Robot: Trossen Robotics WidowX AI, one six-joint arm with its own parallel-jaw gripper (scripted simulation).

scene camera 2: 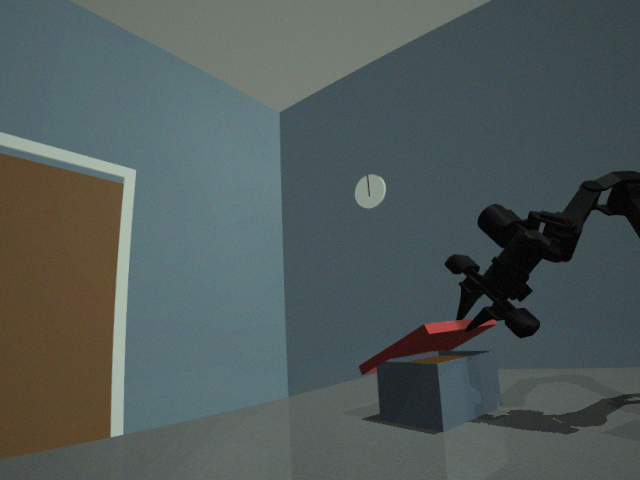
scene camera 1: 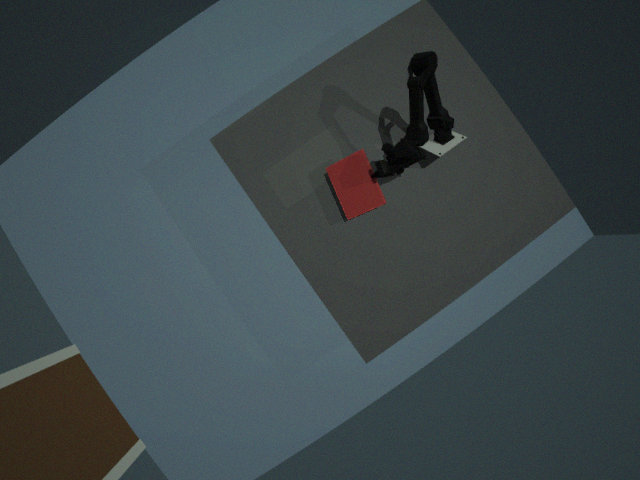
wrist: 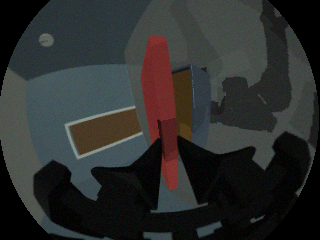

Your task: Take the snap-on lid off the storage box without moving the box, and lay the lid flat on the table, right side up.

Path:
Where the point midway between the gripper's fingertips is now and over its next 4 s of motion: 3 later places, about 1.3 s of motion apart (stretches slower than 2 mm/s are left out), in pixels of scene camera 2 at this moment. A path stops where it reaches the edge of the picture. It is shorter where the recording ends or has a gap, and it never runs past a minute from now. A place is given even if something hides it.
The gripper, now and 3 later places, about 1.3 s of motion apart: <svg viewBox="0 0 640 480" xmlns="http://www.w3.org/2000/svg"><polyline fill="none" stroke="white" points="461,326 457,298 466,286 489,288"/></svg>

